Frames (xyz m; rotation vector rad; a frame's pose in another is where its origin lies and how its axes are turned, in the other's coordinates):
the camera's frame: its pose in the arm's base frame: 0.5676 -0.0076 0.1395 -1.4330 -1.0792 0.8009
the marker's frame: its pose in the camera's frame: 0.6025 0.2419 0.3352 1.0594 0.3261 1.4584
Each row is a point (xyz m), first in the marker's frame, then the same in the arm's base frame.
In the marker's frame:
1: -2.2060 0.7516 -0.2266
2: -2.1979 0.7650 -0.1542
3: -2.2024 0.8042 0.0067
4: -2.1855 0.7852 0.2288
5: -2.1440 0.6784 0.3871
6: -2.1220 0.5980 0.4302
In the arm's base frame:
1: 0.2212 -0.4962 1.9090
2: 0.1857 -0.4342 1.9283
3: 0.1015 -0.3067 1.9925
4: 0.0504 -0.0988 2.0567
5: 0.0972 0.0904 2.0713
6: 0.1566 0.1626 2.0632

